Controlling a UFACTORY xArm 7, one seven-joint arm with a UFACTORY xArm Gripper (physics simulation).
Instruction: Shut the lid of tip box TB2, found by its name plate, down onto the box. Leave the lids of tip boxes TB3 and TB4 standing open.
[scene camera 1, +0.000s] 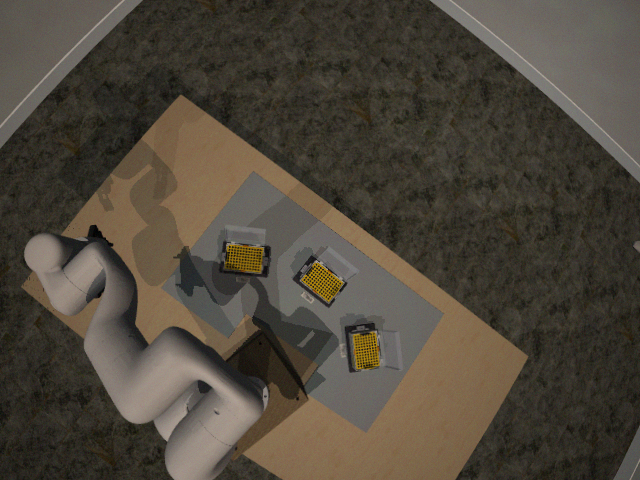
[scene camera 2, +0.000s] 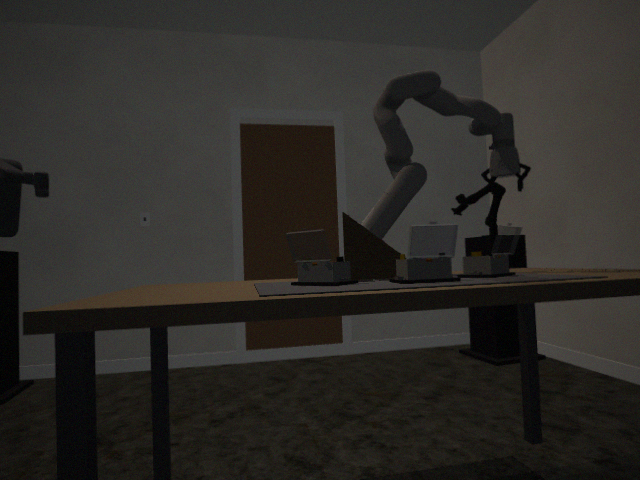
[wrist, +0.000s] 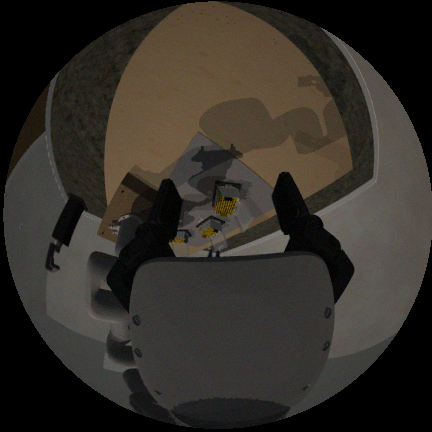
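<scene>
There's a grey mat here, and (scene camera 1: 374, 295) and (scene camera 2: 365, 286) are the same spot on it.
</scene>
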